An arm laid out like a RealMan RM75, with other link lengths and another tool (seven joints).
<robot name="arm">
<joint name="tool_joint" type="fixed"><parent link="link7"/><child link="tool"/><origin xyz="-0.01 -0.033 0.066" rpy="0 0.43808 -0.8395"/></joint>
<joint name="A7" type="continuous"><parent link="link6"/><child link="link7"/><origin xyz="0 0 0.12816"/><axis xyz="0 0 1"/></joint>
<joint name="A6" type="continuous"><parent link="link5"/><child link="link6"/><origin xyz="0 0 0"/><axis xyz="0 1 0"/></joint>
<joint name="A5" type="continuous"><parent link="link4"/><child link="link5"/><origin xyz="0 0 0.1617"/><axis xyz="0 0 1"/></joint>
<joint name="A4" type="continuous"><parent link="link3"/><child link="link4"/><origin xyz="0 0 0"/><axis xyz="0 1 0"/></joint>
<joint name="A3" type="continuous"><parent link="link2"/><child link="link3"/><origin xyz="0 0 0.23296"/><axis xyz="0 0 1"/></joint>
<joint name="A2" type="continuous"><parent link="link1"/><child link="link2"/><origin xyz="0 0 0"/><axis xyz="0 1 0"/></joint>
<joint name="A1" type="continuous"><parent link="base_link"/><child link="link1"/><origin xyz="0 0 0.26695"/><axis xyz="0 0 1"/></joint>
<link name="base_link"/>
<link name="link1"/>
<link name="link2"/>
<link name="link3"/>
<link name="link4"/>
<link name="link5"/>
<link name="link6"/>
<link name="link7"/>
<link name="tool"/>
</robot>
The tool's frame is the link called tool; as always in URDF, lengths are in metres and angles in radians. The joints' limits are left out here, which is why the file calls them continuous.
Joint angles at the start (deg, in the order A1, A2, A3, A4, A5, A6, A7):
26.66, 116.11, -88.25, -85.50, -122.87, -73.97, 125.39
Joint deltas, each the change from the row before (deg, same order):
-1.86, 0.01, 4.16, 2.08, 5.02, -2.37, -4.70
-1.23, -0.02, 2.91, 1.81, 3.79, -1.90, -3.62
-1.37, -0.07, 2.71, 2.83, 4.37, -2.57, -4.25
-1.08, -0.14, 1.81, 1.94, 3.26, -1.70, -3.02
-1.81, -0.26, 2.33, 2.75, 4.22, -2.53, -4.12
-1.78, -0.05, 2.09, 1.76, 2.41, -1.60, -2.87
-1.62, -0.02, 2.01, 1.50, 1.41, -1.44, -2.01
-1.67, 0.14, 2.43, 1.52, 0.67, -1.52, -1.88
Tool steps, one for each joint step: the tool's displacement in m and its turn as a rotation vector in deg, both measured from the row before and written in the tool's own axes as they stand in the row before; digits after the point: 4 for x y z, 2 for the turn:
0.0070, 0.0065, -0.0050, -0.05, -3.61, 2.45
0.0039, 0.0043, -0.0046, 0.30, -2.92, 1.57
0.0027, 0.0082, -0.0043, -0.15, -3.76, 1.57
0.0017, 0.0046, -0.0046, 0.48, -2.74, 1.19
0.0036, 0.0079, -0.0073, 0.82, -3.53, 1.76
0.0059, 0.0057, -0.0068, 1.24, -1.71, 1.79
0.0073, 0.0058, -0.0062, 0.90, -0.86, 1.90
0.0091, 0.0065, -0.0064, 0.88, -0.31, 2.10

